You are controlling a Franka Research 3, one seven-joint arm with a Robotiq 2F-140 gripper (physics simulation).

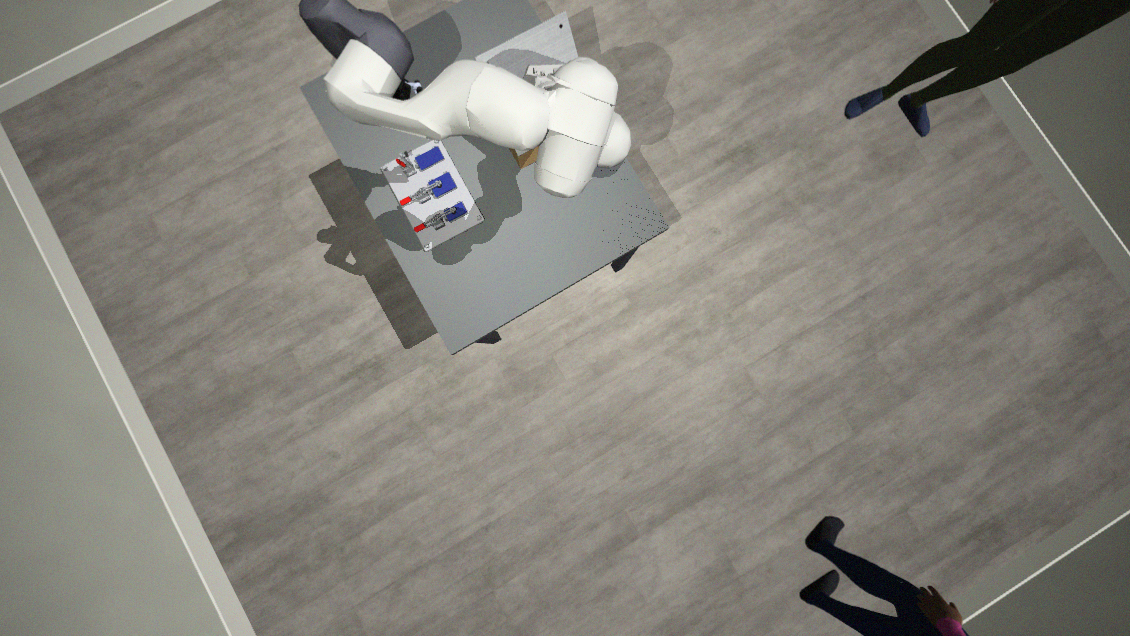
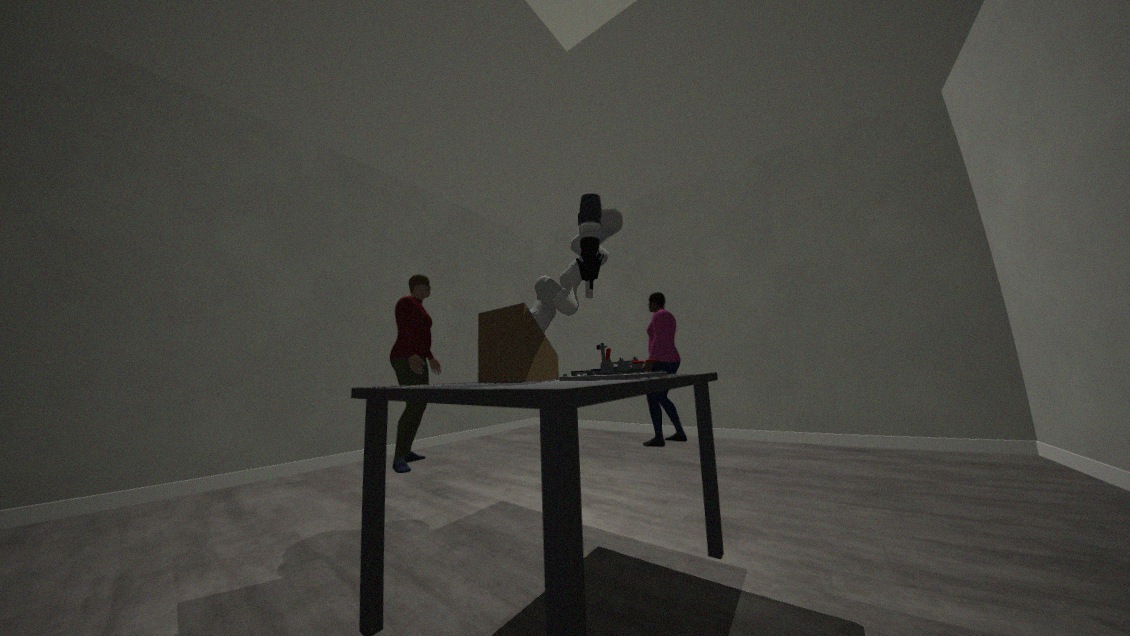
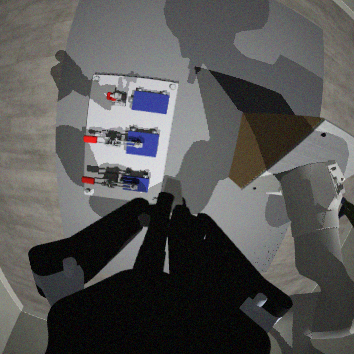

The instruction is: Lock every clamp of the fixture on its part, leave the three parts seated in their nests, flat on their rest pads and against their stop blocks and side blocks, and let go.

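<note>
The white fixture plate [image 1: 452,236] [image 3: 150,118] carries three blue parts. The first part [image 1: 429,158] [image 3: 150,101] has no clamp arm over it; its clamp [image 1: 405,164] [image 3: 118,96] is raised, with its red handle upright. The middle clamp [image 1: 425,191] [image 3: 114,137] lies down with its arm over the middle part [image 1: 445,184] [image 3: 150,146]. The far clamp [image 1: 439,218] [image 3: 113,175] also lies down over its part [image 1: 458,210] [image 3: 143,187]. Seating against pads and blocks is too small to tell. My gripper [image 2: 589,290] [image 3: 170,189] is shut and empty, high above the table.
A brown wedge-shaped block [image 1: 524,157] [image 2: 506,347] [image 3: 270,140] stands on the grey table [image 1: 521,268] [image 2: 474,395], beside the fixture and near the arm's base plate [image 1: 545,41]. One person [image 2: 412,331] in red and another [image 2: 662,335] in pink stand beyond the table.
</note>
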